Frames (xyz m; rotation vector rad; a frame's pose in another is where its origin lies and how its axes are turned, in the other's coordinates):
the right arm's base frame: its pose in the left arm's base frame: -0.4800 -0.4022 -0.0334 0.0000 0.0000 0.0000
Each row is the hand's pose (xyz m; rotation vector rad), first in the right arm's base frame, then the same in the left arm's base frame.
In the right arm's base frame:
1: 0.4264 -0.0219 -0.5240 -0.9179 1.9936 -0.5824
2: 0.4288 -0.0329 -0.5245 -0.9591 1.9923 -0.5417
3: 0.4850 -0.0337 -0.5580 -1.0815 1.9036 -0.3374
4: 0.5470 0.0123 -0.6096 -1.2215 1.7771 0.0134
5: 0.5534 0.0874 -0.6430 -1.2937 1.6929 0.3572
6: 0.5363 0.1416 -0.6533 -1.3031 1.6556 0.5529
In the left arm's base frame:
1: -0.0536 -0.4241 -0.5574 -0.9179 1.9936 -0.5824
2: -0.0512 -0.4351 -0.5579 -0.9591 1.9923 -0.5417
3: 0.0050 -0.4359 -0.5914 -1.0815 1.9036 -0.3374
4: 0.0670 -0.3899 -0.6430 -1.2215 1.7771 0.0134
5: 0.0734 -0.3148 -0.6764 -1.2937 1.6929 0.3572
6: 0.0563 -0.2606 -0.6867 -1.3031 1.6556 0.5529

